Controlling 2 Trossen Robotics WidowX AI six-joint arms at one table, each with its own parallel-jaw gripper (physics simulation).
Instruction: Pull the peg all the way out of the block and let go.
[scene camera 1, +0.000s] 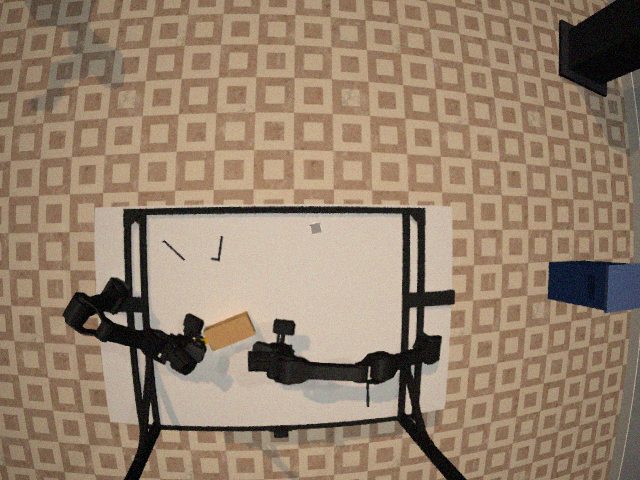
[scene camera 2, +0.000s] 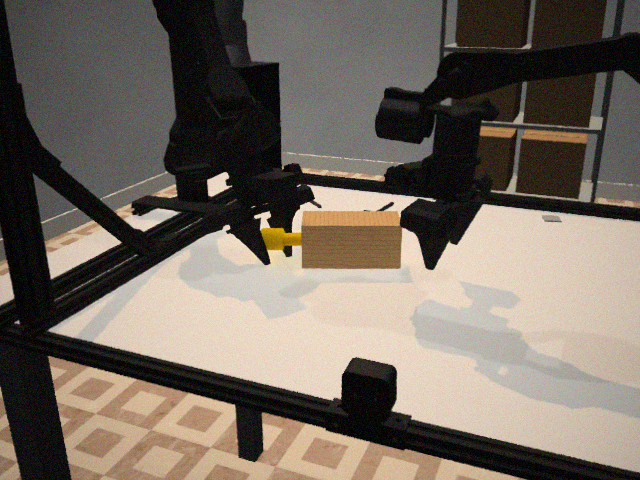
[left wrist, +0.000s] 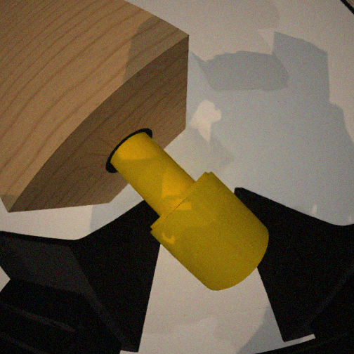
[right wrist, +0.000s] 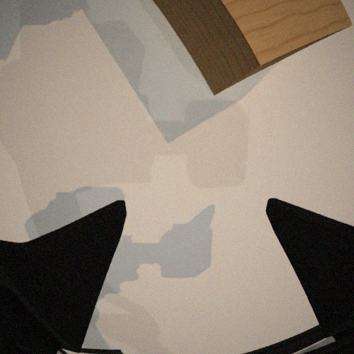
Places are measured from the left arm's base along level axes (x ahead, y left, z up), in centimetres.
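Pixels of known places: left gripper, between the fingertips: (scene camera 2: 278, 260); right gripper, between the fingertips: (scene camera 1: 277, 341) (scene camera 2: 442, 256); left arm's base, origin of its link: (scene camera 1: 118, 290) (scene camera 2: 192, 200); right arm's base, origin of its link: (scene camera 1: 423, 343).
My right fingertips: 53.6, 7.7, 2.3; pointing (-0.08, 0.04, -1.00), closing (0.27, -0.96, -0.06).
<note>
For each thing: its top centre in the pictures, then the offset to it from my right fingertips, as dx, dy, dz. "pt": a spot on its surface instead. Level surfaces: height alone.
- wooden block, centre of its top: (scene camera 2: 351, 218) (scene camera 1: 229, 333) -15.0, -3.2, +2.6
- yellow peg, centre of its top: (scene camera 2: 301, 228) -20.1, -8.8, +1.0
- small grey square, a spot on its surface: (scene camera 2: 551, 219) (scene camera 1: 316, 231) pt -2.9, +36.8, -3.9
- white table, height of its surface: dz -4.2
A wooden block (scene camera 1: 229, 331) (scene camera 2: 351, 240) (left wrist: 75, 85) (right wrist: 295, 30) has a dark-rimmed hole in the end toward my left gripper. A yellow peg (scene camera 2: 273, 239) (left wrist: 212, 232) sticks out of that hole; its thick head and part of its thinner shaft show, and its tip is hidden inside the block. My left gripper (scene camera 2: 278, 258) (left wrist: 199, 195) is shut on the peg's head. My right gripper (scene camera 2: 443, 255) (right wrist: 198, 206) is open and empty, off the block's opposite end and apart from it. In the right wrist view, the block's shadow lies offset from the block.
Thin black pieces (scene camera 1: 174, 250) (scene camera 1: 220, 248) and a small grey square (scene camera 1: 315, 227) (scene camera 2: 551, 219) lie on the white table (scene camera 1: 310, 273) (scene camera 2: 206, 330). A black frame (scene camera 1: 279, 210) edges it. A camera-like black box (scene camera 2: 369, 387) stands on the near rail.
</note>
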